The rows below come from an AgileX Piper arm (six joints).
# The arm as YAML. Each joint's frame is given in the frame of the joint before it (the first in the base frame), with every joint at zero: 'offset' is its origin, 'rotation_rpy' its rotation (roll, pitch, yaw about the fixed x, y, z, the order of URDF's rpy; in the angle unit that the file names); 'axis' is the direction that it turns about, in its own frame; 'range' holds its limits. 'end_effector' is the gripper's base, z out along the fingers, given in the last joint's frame.
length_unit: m
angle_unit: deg
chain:
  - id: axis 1
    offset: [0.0, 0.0, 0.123]
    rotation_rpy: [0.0, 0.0, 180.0]
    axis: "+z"
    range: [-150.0, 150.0]
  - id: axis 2
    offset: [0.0, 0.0, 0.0]
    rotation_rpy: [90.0, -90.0, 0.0]
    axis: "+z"
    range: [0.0, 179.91]
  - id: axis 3
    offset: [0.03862, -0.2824, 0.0]
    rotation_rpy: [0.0, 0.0, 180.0]
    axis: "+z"
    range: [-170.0, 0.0]
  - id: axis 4
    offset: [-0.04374, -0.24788, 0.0]
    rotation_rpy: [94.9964, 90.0, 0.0]
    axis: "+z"
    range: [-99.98, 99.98]
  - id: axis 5
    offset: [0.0, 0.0, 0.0]
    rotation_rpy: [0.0, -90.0, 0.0]
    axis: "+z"
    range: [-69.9, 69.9]
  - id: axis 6
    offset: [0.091, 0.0, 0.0]
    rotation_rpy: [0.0, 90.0, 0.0]
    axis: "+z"
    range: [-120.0, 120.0]
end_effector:
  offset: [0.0, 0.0, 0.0]
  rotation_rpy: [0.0, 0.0, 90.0]
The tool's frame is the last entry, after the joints.
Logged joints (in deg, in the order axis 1, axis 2, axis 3, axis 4, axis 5, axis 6), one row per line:
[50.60, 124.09, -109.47, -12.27, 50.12, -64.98]
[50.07, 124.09, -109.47, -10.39, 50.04, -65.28]
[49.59, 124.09, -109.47, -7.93, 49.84, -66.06]
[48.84, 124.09, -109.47, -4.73, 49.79, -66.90]
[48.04, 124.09, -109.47, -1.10, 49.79, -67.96]
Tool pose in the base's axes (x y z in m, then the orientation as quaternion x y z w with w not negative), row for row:
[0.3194, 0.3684, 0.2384, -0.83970, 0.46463, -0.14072, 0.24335]
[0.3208, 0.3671, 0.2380, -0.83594, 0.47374, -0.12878, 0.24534]
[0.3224, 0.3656, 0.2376, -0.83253, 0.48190, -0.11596, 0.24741]
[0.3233, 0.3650, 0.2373, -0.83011, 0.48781, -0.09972, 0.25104]
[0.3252, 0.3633, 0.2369, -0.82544, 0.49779, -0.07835, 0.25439]
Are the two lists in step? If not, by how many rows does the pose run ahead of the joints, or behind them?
The pose runs 1 row behind the joints: the pose in row i belongs to the joints in row i - 1.
